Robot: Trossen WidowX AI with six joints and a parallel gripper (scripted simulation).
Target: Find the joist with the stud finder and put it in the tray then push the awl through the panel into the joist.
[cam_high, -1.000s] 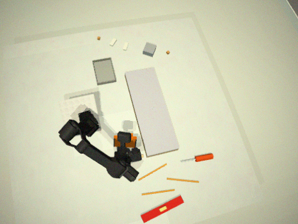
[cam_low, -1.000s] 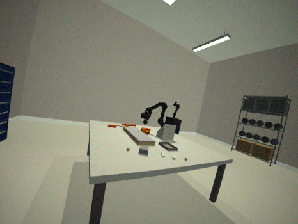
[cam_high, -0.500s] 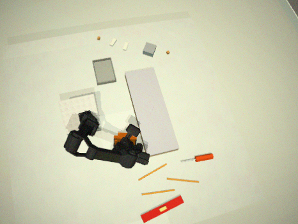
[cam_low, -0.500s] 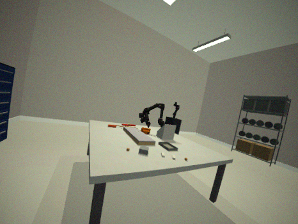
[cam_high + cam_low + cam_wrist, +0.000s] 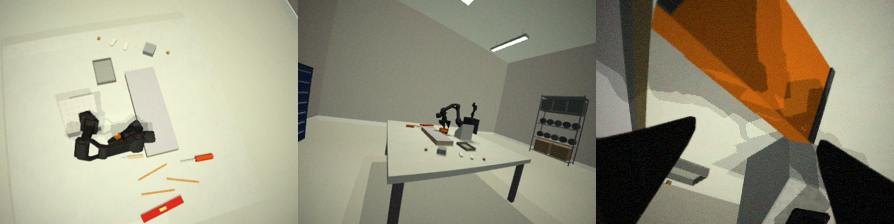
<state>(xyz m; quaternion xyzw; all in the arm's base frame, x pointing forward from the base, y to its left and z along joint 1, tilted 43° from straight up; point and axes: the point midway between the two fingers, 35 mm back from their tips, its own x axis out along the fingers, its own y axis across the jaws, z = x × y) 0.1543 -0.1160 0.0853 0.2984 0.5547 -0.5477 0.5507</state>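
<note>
My gripper tip is now 1 cm short of the orange stud finder and 5 cm above it. Also, from my gripper tip: grey tray (3 cm ahead, 43 cm to the left, 6 cm below); awl (1 cm ahead, 12 cm to the right, 7 cm below); small light (1 cm to the left, 6 cm below).
</note>
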